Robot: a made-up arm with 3 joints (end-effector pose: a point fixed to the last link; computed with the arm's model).
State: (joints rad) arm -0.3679 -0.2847 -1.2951
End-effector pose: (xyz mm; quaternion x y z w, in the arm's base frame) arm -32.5 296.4 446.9 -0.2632 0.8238 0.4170 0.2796
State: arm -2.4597 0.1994 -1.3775
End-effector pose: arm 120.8 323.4 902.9 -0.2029 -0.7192 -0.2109 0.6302
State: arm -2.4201 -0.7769 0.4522
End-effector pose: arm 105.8 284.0 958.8 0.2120 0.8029 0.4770 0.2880
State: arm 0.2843 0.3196 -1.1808
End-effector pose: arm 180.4 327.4 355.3 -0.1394 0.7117 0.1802 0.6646
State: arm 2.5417 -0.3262 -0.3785
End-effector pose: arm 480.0 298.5 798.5 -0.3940 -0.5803 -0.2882 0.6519
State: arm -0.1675 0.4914 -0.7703
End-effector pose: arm 77.1 329.1 372.6 -0.1103 0.7553 0.0686 0.6424
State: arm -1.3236 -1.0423 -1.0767
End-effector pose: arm -103.8 226.6 739.2 0.1476 -0.6246 -0.7656 0.0436
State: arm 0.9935 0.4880 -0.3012
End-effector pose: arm 409.7 324.7 419.4 -0.1478 0.0865 -0.1321 0.9763
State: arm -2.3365 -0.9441 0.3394
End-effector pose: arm 86.6 267.9 957.7 0.2600 0.7475 0.5396 0.2873
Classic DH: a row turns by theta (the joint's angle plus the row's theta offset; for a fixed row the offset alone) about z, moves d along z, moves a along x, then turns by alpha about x. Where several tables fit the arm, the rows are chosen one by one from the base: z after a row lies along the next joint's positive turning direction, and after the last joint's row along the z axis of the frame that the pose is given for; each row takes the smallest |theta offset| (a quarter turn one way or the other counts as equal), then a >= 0, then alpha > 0; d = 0 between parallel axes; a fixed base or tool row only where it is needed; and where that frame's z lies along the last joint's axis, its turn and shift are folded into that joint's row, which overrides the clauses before.
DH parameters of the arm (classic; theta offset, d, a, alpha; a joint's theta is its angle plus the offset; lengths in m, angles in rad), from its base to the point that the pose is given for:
base (fixed): 0 0.636 0.199 1.5708
joint 1: 0 -0.229 -0.073 1.5708
joint 2: -0.0199 0.2682 -0.012 -1.5281
joint 3: -0.8427 -0.1183 0.0171 -2.2892
tool (fixed): -0.1401 -0.0474 0 0

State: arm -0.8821 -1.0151 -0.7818
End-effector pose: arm -126.9 232.0 592.0 -0.2858 0.5929 0.7142 0.2381
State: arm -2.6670 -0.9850 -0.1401
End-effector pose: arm 209.3 249.3 976.9 -0.3799 -0.7121 -0.5888 0.0438
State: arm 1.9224 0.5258 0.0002
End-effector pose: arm 500.1 319.7 689.0 -0.0248 -0.4637 -0.2613 0.8462
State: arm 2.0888 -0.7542 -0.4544
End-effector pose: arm 532.9 262.8 637.0 -0.6304 -0.3630 -0.1941 0.6581
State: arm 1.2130 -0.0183 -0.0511
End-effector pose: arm 443.2 316.4 432.1 -0.3407 -0.1825 -0.0939 0.9175
